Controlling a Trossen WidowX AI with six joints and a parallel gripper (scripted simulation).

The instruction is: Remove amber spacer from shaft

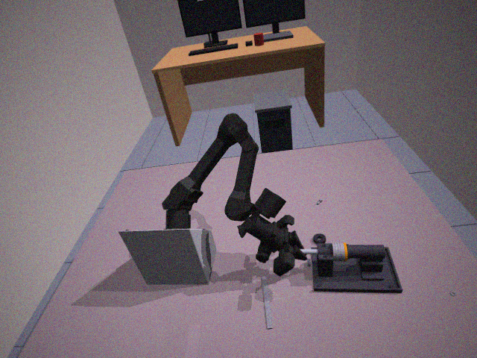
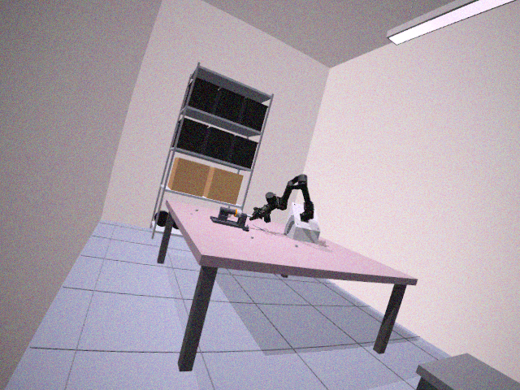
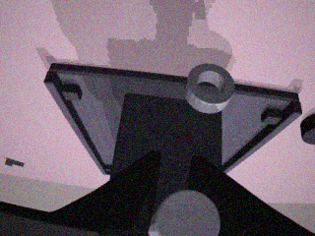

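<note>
My gripper tip is 6 cm short of the pale shaft and 2 cm below it. The rest, counted from my gripper tip: black ring knob: 5 cm ahead, 12 cm to the left, 5 cm below; thin grey strip: 12 cm behind, 11 cm to the right, 5 cm below; amber spacer: 11 cm ahead, 2 cm above.
</note>
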